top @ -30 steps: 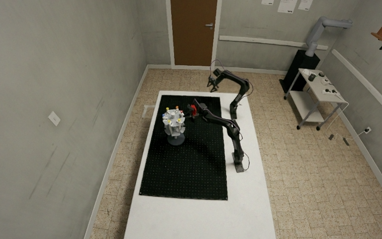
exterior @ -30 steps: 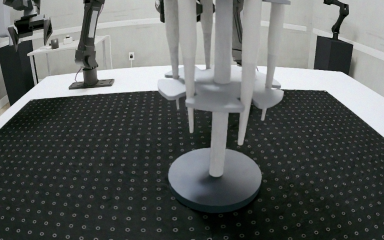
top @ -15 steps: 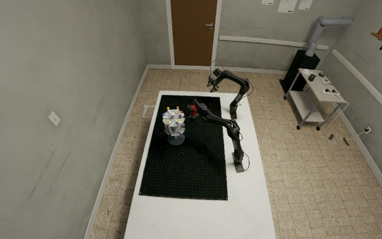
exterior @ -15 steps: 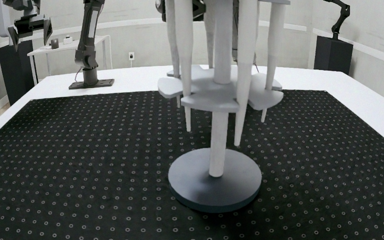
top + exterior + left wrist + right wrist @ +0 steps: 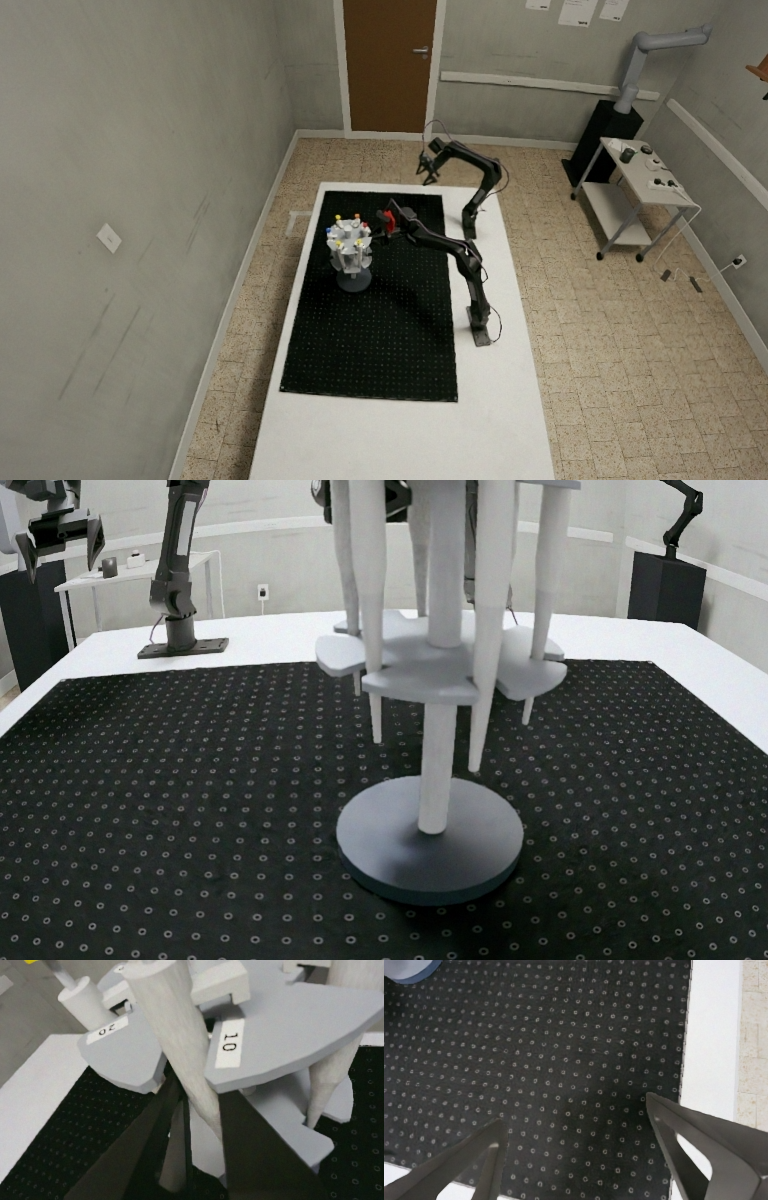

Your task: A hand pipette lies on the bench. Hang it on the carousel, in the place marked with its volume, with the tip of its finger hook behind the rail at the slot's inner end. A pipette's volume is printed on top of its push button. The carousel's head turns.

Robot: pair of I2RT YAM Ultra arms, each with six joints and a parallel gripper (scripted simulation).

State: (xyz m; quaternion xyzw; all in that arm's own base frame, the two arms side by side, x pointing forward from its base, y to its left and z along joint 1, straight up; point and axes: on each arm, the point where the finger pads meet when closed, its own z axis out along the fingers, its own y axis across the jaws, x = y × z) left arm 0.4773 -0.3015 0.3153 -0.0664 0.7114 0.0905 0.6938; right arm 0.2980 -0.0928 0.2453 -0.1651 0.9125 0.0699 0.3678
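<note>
The white pipette is 20 mm below my left hand, 10 mm to the right of it and 10 mm ahead of it.
</note>
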